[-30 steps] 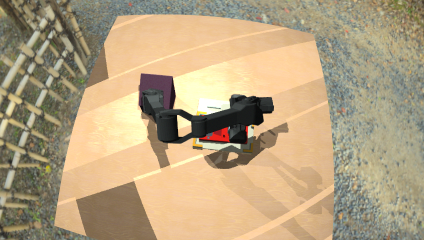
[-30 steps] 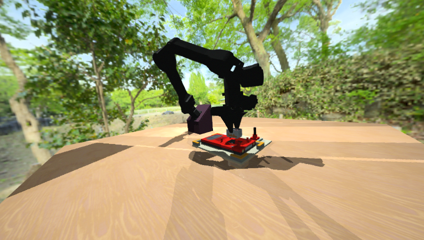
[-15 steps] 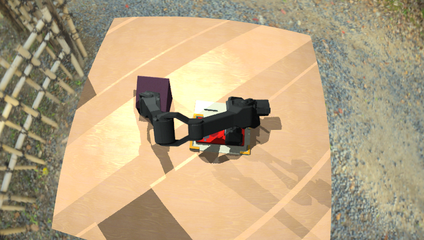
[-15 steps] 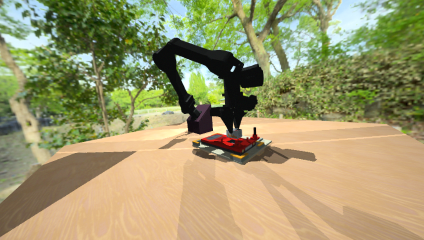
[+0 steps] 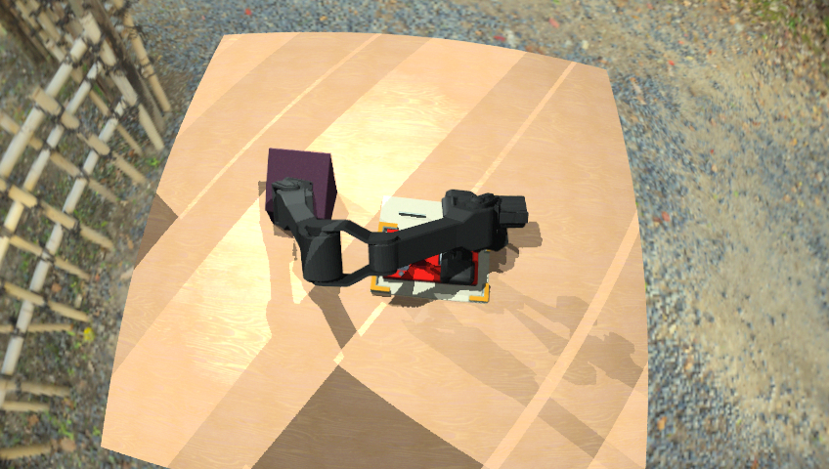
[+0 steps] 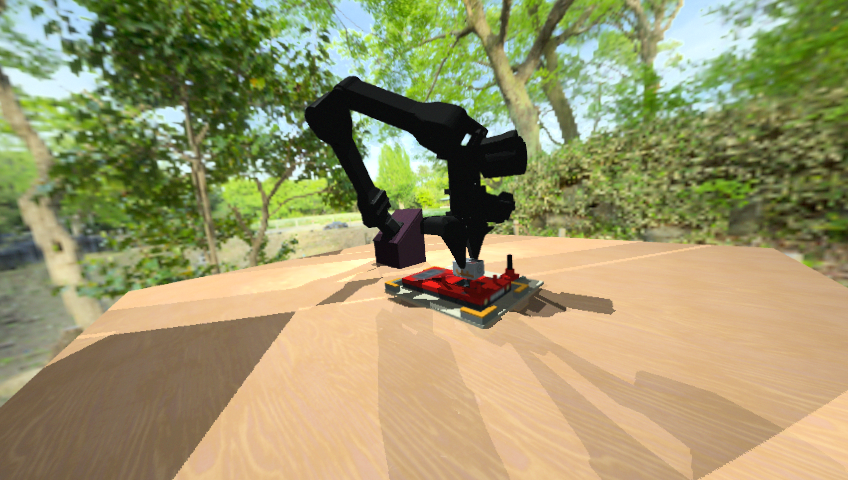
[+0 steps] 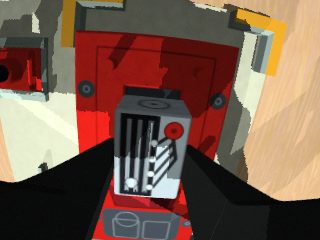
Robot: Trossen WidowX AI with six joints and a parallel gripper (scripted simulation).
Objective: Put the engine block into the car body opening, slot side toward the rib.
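Now: the black upright peg 11 cm to the left of my gripper tip, 2 cm below it and 2 cm ahead of it. Also, from my gripper tip: grey engine block 1 cm below.
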